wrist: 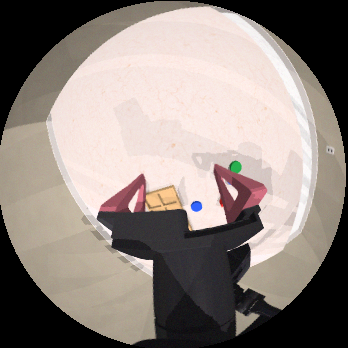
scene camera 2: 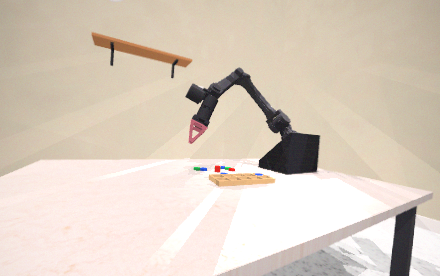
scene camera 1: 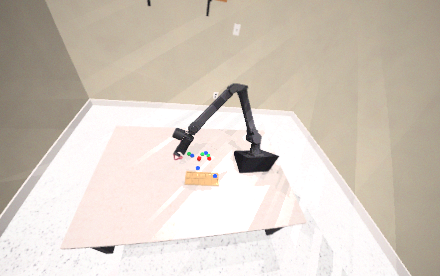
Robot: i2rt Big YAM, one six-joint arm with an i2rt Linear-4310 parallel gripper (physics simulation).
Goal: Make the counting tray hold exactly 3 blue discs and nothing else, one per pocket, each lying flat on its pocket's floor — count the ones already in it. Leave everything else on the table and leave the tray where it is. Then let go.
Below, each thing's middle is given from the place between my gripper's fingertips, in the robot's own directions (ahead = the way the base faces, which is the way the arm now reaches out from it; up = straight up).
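Wooden counting tray (wrist: 166, 197): my gripper is 0.13 m above it, 0.14 m to the right of it and 0.16 m past it.
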